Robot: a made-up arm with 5 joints.
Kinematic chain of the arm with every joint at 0, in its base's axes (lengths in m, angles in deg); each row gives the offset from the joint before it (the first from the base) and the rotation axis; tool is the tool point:
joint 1: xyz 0 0 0.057 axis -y
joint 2: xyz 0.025 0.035 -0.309 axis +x
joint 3: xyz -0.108 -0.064 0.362 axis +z
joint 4: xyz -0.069 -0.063 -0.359 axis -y
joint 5: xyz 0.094 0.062 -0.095 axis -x
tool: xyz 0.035 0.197 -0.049
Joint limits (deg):
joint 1: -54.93..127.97
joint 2: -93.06..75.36
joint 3: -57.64..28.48
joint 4: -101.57..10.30
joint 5: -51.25..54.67
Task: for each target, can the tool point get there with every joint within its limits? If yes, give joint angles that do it. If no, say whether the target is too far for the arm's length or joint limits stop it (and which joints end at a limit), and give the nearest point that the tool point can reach.
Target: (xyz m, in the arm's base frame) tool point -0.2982 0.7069 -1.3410
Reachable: no: too far | nearest point -0.1314 0.2011 -0.5591 | short by 0.946 m
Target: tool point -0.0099 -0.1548 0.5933
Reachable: no: joint limits stop it (at a limit: joint 1, joint 3, joint 4) | nearest point 0.1741 -0.1000 0.3514 | short by 0.309 m
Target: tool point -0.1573 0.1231 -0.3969
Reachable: yes | joints -12.33 -20.72 -32.62 -89.98 -35.68
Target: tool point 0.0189 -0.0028 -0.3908
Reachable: yes | joints -3.13 -62.63 -20.55 -0.48 -12.99
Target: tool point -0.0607 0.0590 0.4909
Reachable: no: joint limits stop it (at a limit: joint 1, joint 2, joint 3, joint 4) | nearest point 0.1531 -0.0051 0.3334 | short by 0.273 m
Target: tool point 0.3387 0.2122 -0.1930
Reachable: yes | joints 55.02 21.46 -27.60 -31.47 -6.16
